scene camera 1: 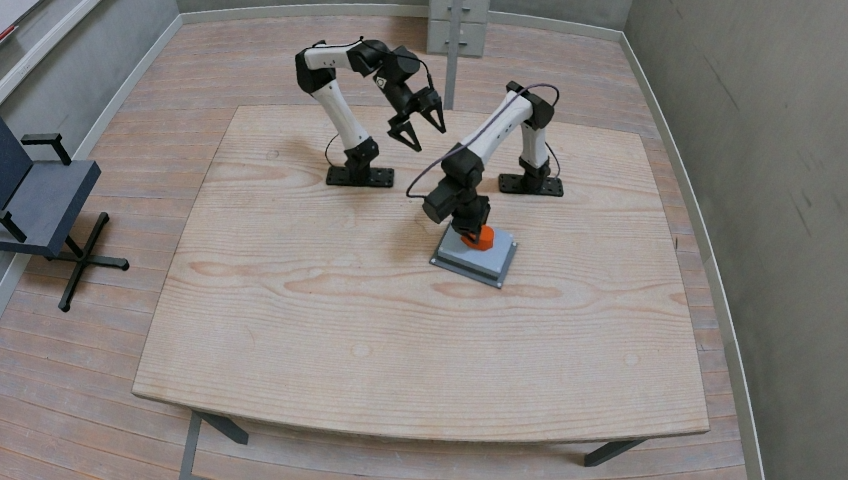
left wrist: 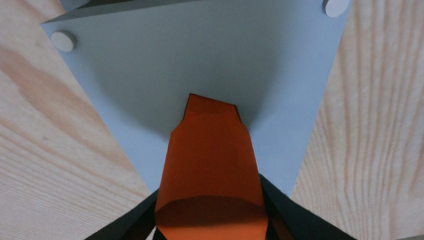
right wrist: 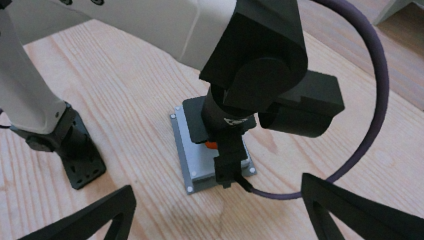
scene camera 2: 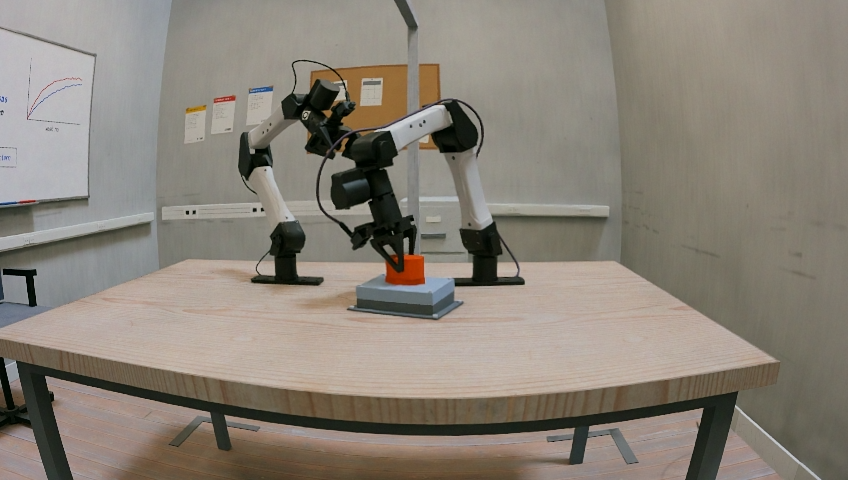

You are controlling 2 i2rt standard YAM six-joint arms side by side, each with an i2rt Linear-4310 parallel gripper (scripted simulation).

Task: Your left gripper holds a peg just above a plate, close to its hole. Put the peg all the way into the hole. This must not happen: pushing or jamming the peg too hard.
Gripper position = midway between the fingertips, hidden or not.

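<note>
An orange peg (scene camera 2: 413, 274), (left wrist: 210, 177) is here in the scene. I see my left gripper (scene camera 2: 405, 269), (scene camera 1: 478, 236), (left wrist: 215, 186), (right wrist: 210, 125), and my right gripper (scene camera 1: 432, 141), (right wrist: 215, 188) is visible too.
</note>
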